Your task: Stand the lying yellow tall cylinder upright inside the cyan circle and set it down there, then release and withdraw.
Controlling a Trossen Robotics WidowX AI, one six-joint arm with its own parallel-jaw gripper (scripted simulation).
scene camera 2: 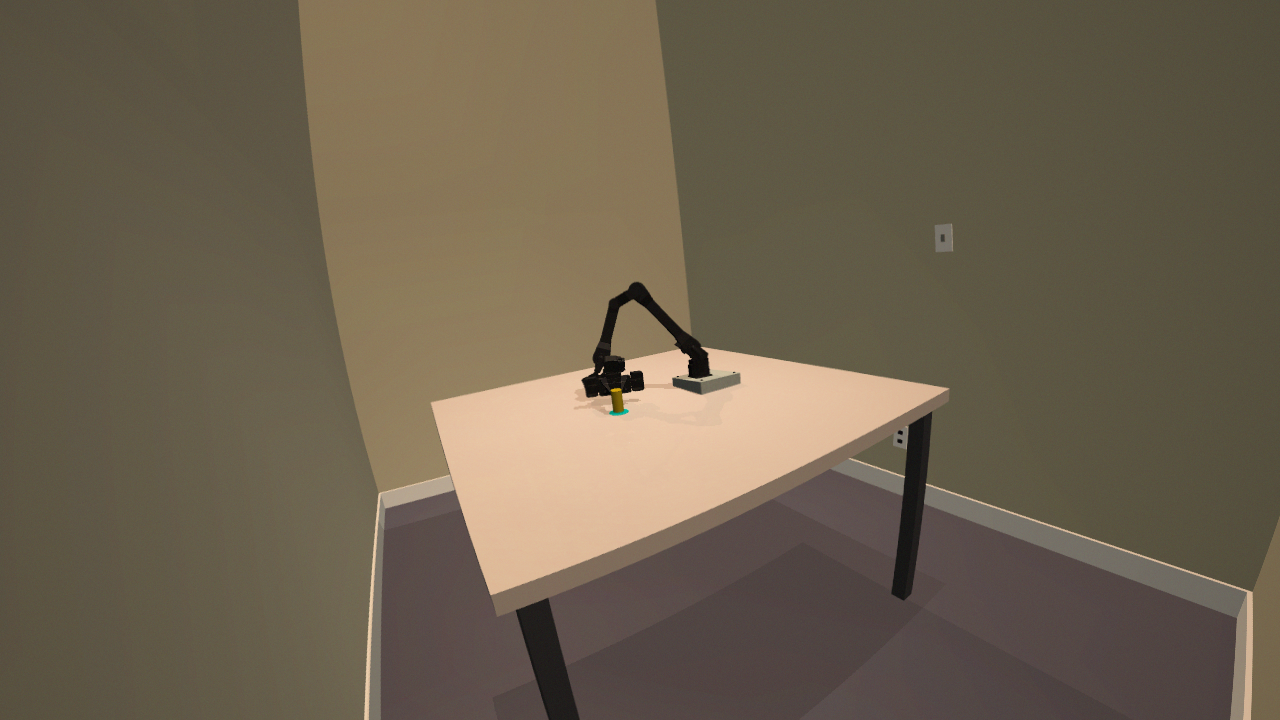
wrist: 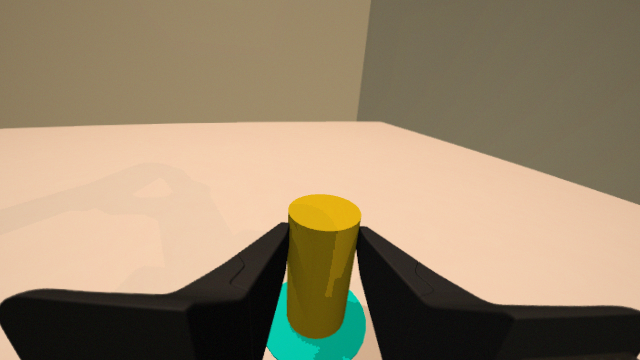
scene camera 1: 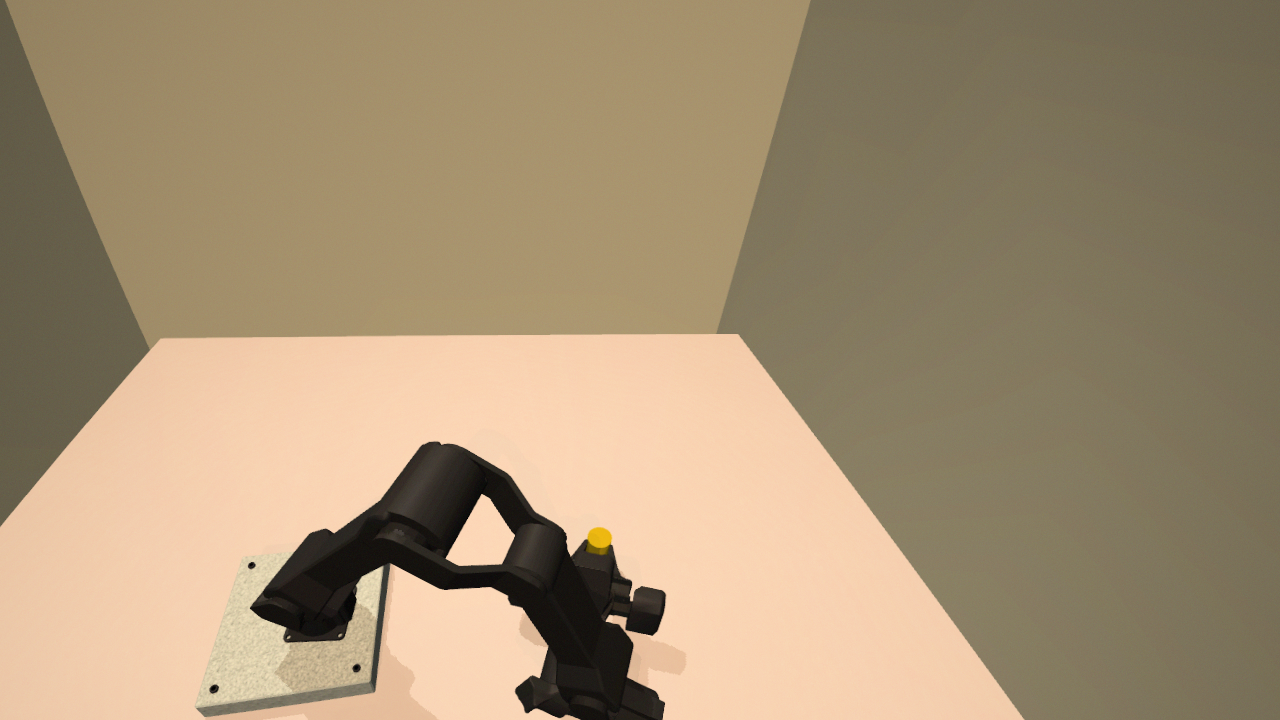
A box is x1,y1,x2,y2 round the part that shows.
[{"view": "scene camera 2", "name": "my gripper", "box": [584,355,644,397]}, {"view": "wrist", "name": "my gripper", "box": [0,222,639,359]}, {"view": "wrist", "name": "yellow tall cylinder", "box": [286,194,361,338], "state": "held by my gripper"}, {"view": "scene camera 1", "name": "my gripper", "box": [507,539,666,646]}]
